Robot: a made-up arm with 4 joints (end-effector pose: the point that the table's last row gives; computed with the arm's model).
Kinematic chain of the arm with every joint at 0, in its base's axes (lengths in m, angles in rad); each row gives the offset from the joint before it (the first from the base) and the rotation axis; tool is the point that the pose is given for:
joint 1: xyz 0 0 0.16 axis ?
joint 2: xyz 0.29 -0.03 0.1 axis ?
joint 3: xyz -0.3 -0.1 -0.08 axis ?
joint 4: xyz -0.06 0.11 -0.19 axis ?
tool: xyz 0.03 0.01 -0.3
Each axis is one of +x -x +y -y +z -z.
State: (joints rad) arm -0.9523 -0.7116 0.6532 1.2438
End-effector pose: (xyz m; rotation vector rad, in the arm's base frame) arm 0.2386 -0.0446 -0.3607 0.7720 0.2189 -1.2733
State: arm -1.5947 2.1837 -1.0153 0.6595
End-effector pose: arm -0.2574 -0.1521 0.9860 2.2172 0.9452 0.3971
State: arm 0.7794 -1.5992 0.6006 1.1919
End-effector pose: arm 0.3988 0.6108 -0.2307 0.7132 -0.1416 0.6401
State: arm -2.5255 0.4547 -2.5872 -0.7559
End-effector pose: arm 0.2187 0.3310 0.0619 0.2685 -1.1306 -0.0381
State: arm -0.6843 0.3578 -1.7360 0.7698
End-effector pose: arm -0.4356 -0.1526 -0.0820 -0.0677 0.8208 1.1306
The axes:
joint 1: +z
joint 2: +y
joint 3: -z
joint 4: +y

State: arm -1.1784 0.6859 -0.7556 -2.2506
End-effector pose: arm 0.0754 -0.0168 0.3860 -0.1386 -1.7580 -0.7865
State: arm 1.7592 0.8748 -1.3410 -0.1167
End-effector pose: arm 0.1731 -0.3841 0.2172 -0.1069 1.2619 2.7810
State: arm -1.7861 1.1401 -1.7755 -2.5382
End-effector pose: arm -0.0910 -0.0856 0.6527 0.4401 -2.4153 -1.4576
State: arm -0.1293 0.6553 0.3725 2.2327
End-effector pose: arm -0.1983 0.1230 0.5084 0.5685 2.8249 -0.4050
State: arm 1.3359 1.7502 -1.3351 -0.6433
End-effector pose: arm -0.0662 -0.1135 0.7247 0.5013 1.7354 1.5070
